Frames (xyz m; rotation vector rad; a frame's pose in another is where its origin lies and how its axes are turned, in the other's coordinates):
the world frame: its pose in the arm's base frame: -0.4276 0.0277 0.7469 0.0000 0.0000 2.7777
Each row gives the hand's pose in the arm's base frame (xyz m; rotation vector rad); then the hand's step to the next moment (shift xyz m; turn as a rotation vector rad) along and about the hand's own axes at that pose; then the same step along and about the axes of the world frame.
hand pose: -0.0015 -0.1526 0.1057 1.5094 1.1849 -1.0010
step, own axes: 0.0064 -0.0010 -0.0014 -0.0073 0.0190 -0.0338
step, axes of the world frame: 0.0007 -0.0028 -0.0060 -0.0070 -0.0343 0.0181
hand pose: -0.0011 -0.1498 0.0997 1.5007 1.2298 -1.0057
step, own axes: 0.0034 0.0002 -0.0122 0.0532 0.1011 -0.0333
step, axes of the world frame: 0.0033 -0.0122 -0.0003 -0.0895 -0.0735 -0.0274
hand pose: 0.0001 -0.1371 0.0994 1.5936 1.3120 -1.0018
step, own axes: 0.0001 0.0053 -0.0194 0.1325 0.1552 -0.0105
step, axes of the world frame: 0.0000 -0.0188 0.0072 -0.1486 -0.0946 -0.1036
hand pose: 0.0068 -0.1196 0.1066 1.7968 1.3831 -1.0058
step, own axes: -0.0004 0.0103 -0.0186 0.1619 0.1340 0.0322
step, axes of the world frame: -0.0078 -0.0171 0.0100 -0.1323 -0.0698 -0.1511
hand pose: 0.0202 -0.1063 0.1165 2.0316 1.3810 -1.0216
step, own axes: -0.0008 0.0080 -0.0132 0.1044 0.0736 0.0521
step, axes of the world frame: -0.0084 -0.0098 0.0085 -0.0715 -0.0205 -0.1162
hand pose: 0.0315 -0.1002 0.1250 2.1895 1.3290 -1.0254
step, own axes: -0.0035 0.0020 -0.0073 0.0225 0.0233 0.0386
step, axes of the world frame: -0.0028 -0.0028 0.0074 -0.0191 0.0168 -0.0435
